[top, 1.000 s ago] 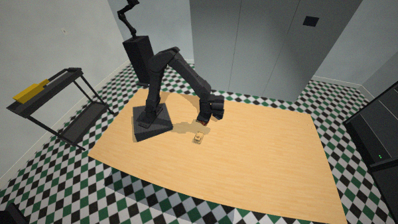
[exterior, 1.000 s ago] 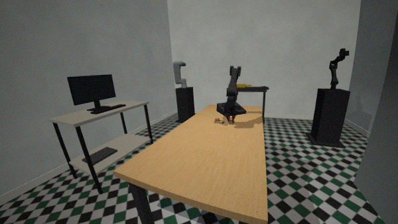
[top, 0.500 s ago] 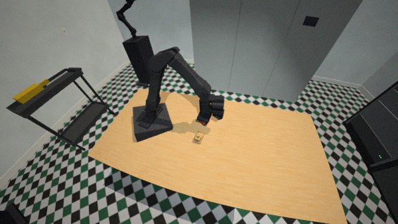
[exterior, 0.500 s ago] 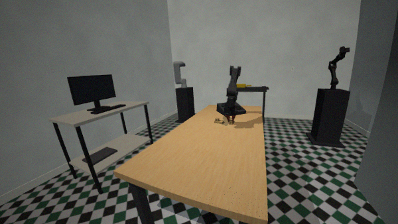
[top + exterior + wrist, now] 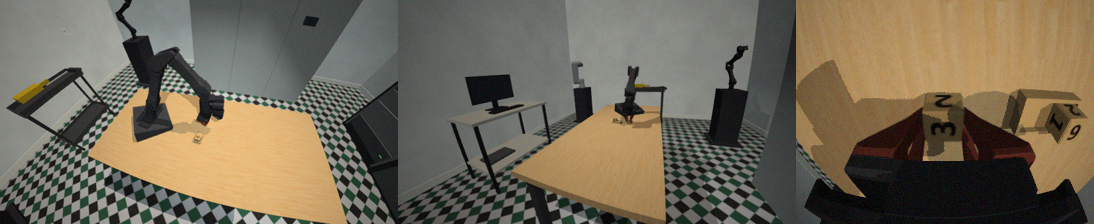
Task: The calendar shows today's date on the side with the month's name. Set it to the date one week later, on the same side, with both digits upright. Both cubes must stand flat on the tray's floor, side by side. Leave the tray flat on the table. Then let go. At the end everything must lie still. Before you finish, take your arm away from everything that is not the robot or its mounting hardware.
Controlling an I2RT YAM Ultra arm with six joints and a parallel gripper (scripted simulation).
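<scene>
Right now my hand is 12 cm to the left of the wooden cube, 1 cm below it and 1 cm past it. Round my hand: wooden tray 11 cm to the right, 1 cm below, 1 cm behind.
</scene>
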